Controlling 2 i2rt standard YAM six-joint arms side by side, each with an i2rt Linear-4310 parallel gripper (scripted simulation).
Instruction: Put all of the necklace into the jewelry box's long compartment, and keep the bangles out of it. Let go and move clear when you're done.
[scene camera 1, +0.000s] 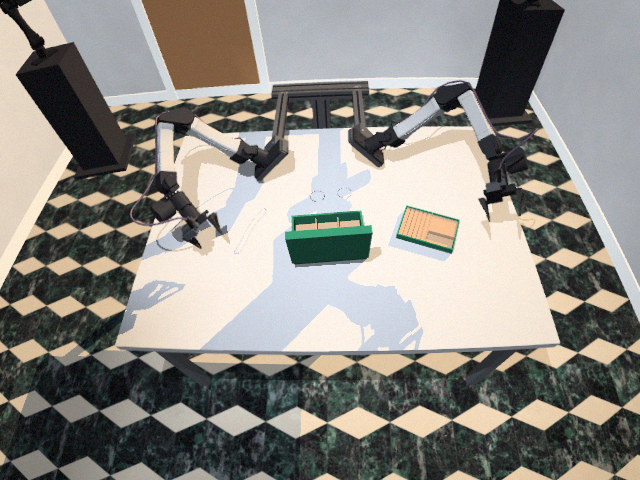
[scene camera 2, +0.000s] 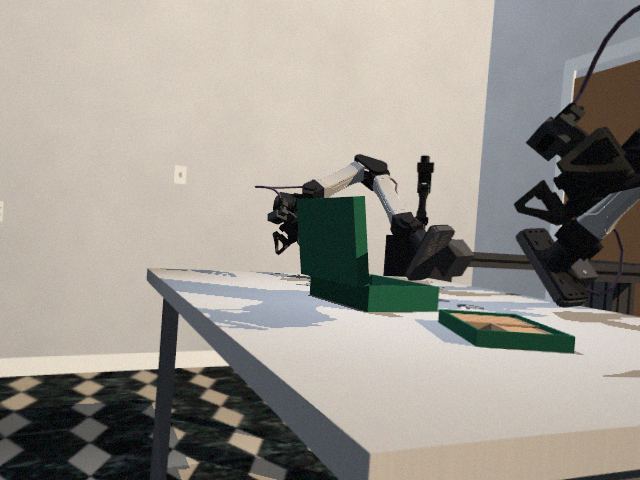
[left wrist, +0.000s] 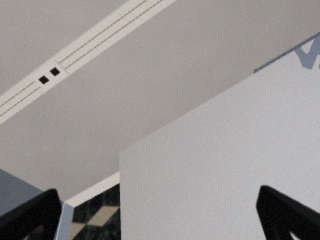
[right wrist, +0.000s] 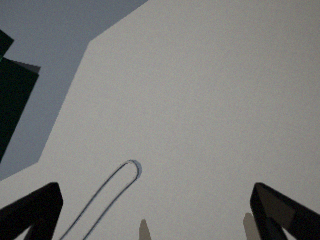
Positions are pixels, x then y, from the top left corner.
Scene:
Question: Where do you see my left gripper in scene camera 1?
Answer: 504, 218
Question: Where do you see my left gripper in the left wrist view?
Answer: At 158, 197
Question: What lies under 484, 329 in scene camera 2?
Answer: A shallow green tray.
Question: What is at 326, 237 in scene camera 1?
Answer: A green jewelry box.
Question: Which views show my left gripper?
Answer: Scene camera 1, scene camera 2 and the left wrist view only.

